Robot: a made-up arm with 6 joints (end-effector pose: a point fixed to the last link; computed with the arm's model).
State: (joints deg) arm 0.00 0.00 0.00 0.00 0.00 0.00
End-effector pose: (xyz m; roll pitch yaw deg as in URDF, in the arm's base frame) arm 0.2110 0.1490 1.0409 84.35 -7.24 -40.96
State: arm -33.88 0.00 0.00 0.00 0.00 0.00
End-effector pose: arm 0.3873 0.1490 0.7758 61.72 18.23 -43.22
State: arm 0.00 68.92 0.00 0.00 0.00 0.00
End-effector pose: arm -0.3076 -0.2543 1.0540 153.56 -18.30 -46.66
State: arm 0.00 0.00 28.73 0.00 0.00 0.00
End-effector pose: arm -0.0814 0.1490 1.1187 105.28 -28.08 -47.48
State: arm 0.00 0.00 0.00 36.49 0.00 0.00
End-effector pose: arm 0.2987 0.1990 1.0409 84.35 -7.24 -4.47
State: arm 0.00 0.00 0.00 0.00 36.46 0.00
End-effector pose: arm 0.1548 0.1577 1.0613 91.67 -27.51 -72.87
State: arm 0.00 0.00 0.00 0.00 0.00 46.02
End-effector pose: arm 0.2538 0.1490 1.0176 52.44 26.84 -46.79
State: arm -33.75 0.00 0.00 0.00 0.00 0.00
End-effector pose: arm 0.3869 0.1490 0.7770 61.82 18.14 -43.19
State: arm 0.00 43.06 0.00 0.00 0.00 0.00
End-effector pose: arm -0.1241 -0.0935 1.1435 127.07 -15.03 -42.87
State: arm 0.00 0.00 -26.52 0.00 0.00 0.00
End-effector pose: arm 0.4172 0.1490 0.8519 66.89 12.81 -41.83
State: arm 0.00 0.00 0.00 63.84 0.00 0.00
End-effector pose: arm 0.3350 0.2661 1.0409 84.35 -7.24 22.88
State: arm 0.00 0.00 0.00 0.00 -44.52 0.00
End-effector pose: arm 0.2609 0.1824 0.9989 91.23 17.86 -3.86
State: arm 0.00 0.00 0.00 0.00 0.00 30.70
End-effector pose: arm 0.2418 0.1490 1.0291 63.99 15.91 -42.55
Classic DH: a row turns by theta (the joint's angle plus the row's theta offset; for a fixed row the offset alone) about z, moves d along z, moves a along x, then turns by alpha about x. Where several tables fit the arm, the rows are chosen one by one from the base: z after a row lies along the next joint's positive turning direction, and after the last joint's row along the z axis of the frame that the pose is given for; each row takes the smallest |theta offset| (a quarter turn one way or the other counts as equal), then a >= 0, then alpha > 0; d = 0 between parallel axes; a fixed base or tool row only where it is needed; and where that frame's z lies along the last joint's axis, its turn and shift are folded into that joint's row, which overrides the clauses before.
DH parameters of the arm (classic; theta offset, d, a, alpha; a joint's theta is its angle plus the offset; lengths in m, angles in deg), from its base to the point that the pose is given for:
base (fixed): 0 0.619 -0.136 90
joint 1: -76.2 -0.0214 0.0732 -38.86
joint 2: 0 0.034 0.0454 38.86
joint 3: 76.2 -0.3121 0.266 -90
joint 4: -37.8 0.5761 0.0452 143.56
joint 5: -43.95 0.114 0.0349 117.99
joint 6: 74.04 -0.0734 -0.0622 -138.02
tool (fixed): 103.53 0.0046 0 0

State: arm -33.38 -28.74 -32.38 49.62 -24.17 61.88
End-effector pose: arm 0.2609 0.2432 0.0209 -141.44 39.23 -168.43
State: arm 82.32 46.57 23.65 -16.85 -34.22 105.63
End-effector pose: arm -0.5688 -0.0647 0.5330 70.75 -39.70 -0.15
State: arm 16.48 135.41 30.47 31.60 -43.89 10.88
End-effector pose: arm -0.4616 -0.3640 0.1908 -87.14 -33.32 -142.05
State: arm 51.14 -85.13 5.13 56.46 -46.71 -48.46
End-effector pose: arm 0.5622 0.1800 0.7420 91.56 14.78 4.62
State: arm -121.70 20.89 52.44 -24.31 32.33 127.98
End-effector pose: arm 0.2605 0.0136 0.7236 -45.80 -8.99 -172.64
